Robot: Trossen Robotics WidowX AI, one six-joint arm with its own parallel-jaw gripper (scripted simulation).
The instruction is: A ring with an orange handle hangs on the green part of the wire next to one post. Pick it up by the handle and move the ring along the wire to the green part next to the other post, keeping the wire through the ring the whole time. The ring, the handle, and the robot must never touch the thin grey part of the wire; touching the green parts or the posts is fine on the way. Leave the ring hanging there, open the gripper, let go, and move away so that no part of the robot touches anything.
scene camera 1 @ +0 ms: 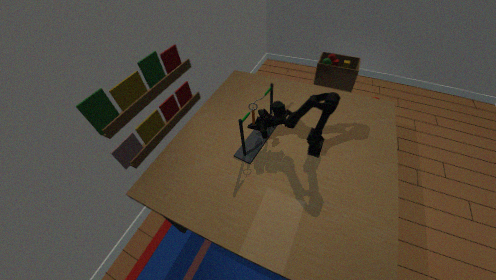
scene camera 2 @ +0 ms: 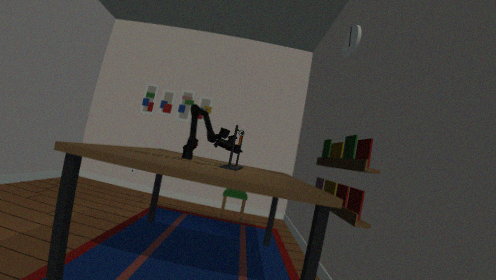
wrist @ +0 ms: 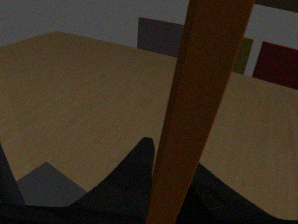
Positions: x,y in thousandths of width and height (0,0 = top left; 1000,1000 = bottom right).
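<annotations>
There is a wire stand (scene camera 1: 507,523) here, and it is 1.17 m from the lens.
</annotations>
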